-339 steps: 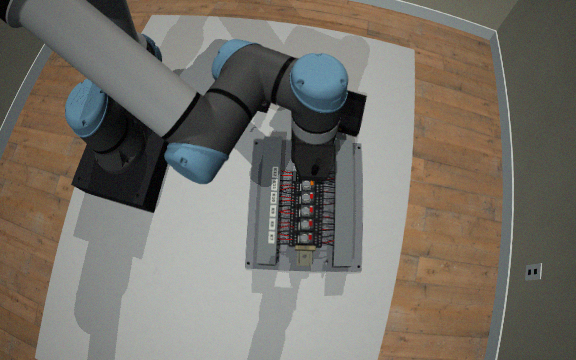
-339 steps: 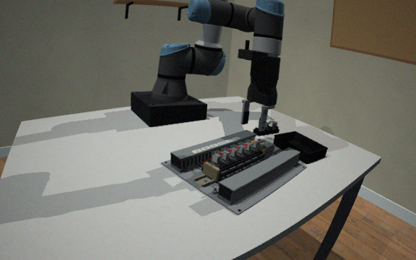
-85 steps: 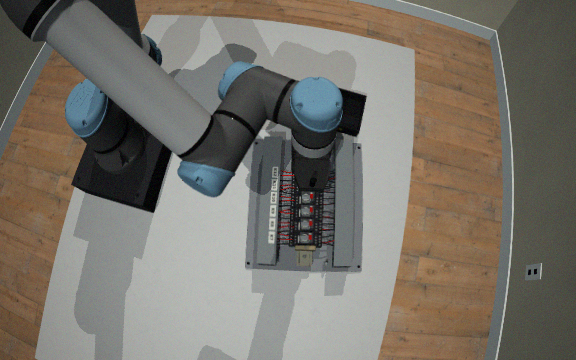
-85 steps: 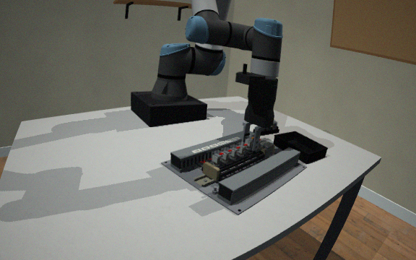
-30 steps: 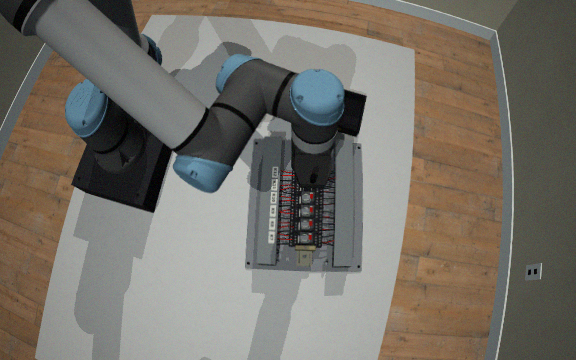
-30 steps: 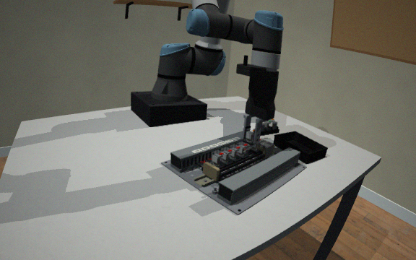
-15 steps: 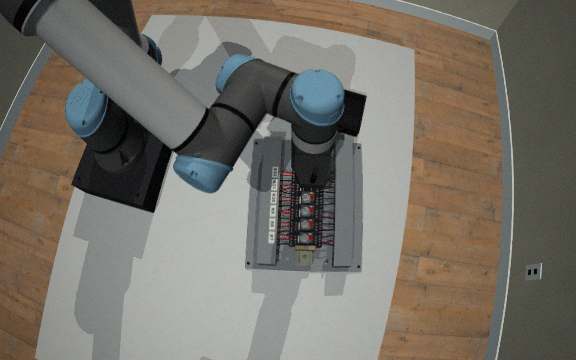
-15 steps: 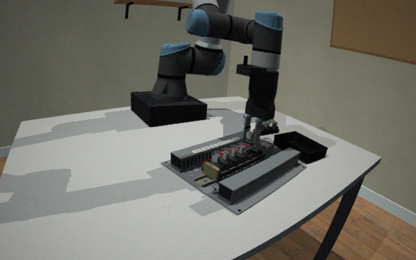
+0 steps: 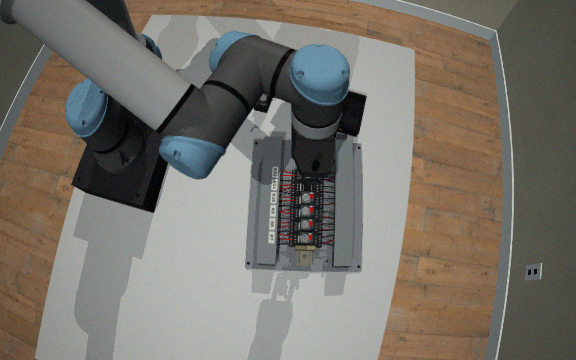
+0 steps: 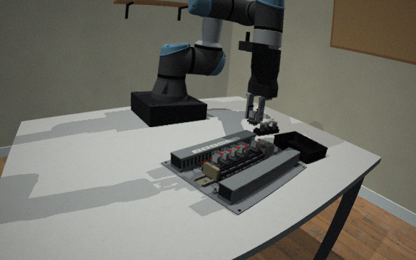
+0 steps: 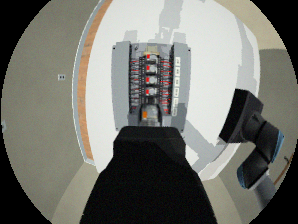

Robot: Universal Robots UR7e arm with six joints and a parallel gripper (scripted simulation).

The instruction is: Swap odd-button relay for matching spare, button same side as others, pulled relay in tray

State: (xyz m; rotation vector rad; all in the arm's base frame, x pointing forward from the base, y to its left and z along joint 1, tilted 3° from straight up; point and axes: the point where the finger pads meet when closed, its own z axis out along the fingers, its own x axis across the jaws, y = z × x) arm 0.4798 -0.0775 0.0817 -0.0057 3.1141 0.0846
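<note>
The black tray is 6 cm ahead of my hand, 22 cm to the left of it and 13 cm below it.
</note>
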